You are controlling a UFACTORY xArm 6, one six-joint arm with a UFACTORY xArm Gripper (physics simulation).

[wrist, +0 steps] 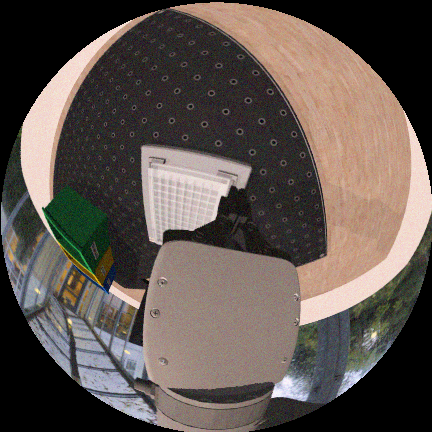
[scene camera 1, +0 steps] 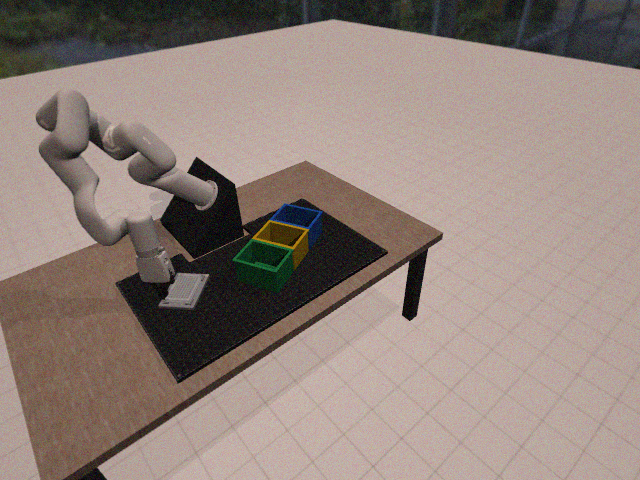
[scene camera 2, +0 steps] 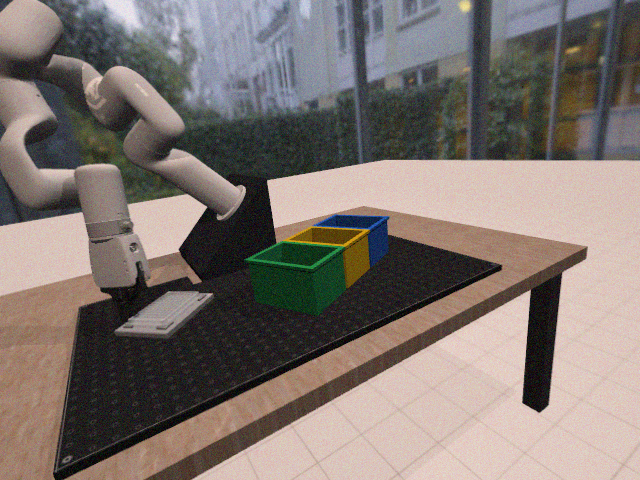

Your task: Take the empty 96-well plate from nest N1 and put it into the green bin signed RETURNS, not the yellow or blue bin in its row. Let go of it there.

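Frame: origin at the arm's base, x left, y back, z up, level; millimetres.
Where they show: gripper, fingertip midpoint: point(wrist: 233, 196) point(scene camera 1: 164, 297) point(scene camera 2: 130, 319); arm's base, link origin: point(scene camera 1: 206, 196) point(scene camera 2: 232, 204).
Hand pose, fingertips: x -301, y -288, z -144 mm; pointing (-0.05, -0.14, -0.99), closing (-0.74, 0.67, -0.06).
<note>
Each offset is from my fingertips to the centre of the thing. Level surfaces: height alone.
The pale 96-well plate @[dx +69, dy -1, dz +3 mm] point(scene camera 1: 187, 287) point(scene camera 2: 168, 310) point(wrist: 182, 200) sits in the light grey nest @[dx +69, dy +0, dz -7 mm] point(scene camera 1: 175, 305) point(scene camera 2: 147, 332) point(wrist: 195, 156) on the black board. My gripper point(wrist: 233, 196) is shut with nothing between its fingers. Its dark fingers are low beside the plate, at the side away from the bins in the scene views, and cover part of the plate in the wrist view. The green bin point(scene camera 1: 261, 273) point(scene camera 2: 294, 284) point(wrist: 80, 220) stands on the board, nearest the nest in its row. A small pale sign shows on its side in the wrist view, too small to read.
The yellow bin point(scene camera 1: 300, 253) point(scene camera 2: 357, 260) point(wrist: 106, 265) stands directly behind the green one, and the blue bin point(scene camera 1: 314, 231) point(scene camera 2: 379, 243) point(wrist: 111, 278) behind that. The black arm mount point(scene camera 1: 206, 232) point(scene camera 2: 237, 232) rises at the back of the black board @[dz -16 mm] point(scene camera 1: 217, 330) point(scene camera 2: 206, 361) point(wrist: 200, 65).
</note>
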